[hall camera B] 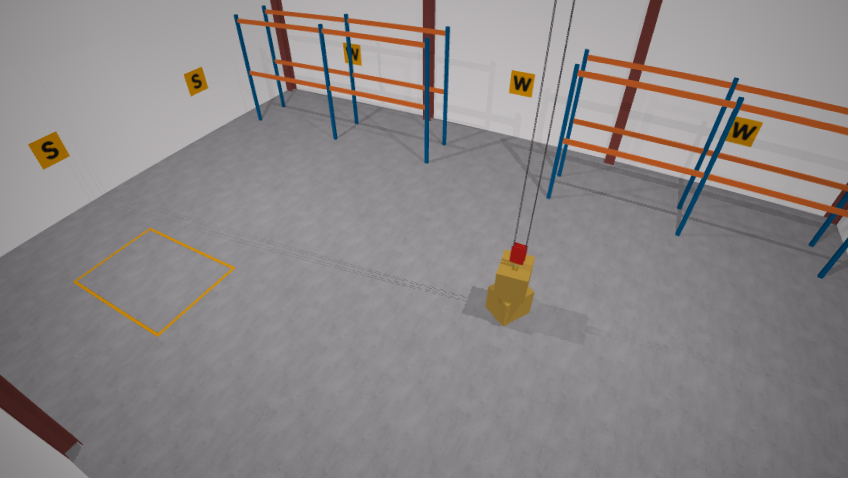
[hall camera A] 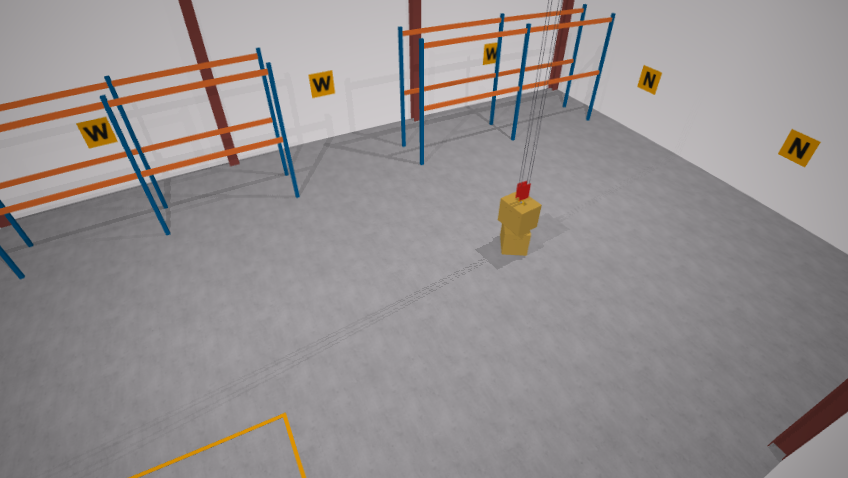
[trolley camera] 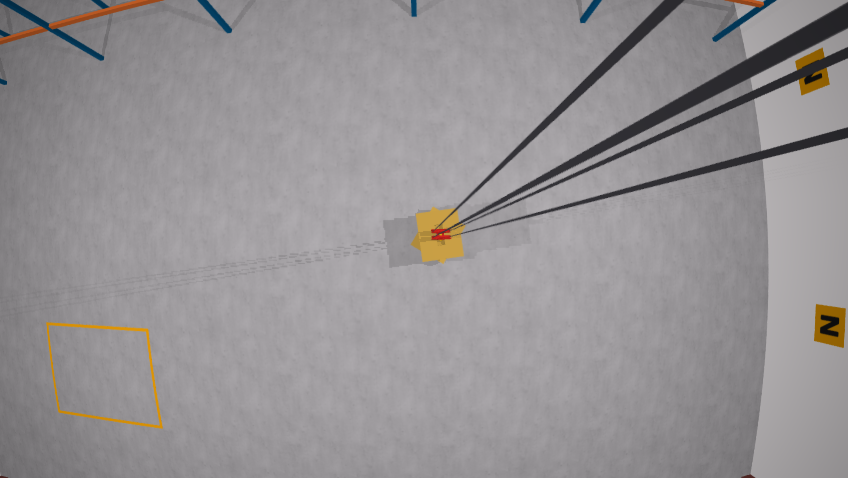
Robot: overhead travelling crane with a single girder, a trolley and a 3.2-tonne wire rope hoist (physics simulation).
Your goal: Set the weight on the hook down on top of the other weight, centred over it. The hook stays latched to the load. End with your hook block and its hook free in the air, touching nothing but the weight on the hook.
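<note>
The upper yellow weight hangs level on my hook, below the red hook block. The hook is latched to it. The lower yellow weight stands upright on the floor directly beneath. It is turned relative to the upper one, and its corners show past the upper weight's sides in the trolley view. The two look nearly centred. Whether they touch or a thin gap remains cannot be told. The hook is largely hidden in the trolley view.
Blue and orange racks stand along the W wall, well away from the weights. A yellow floor outline lies far from them. The ropes run up from the hook block.
</note>
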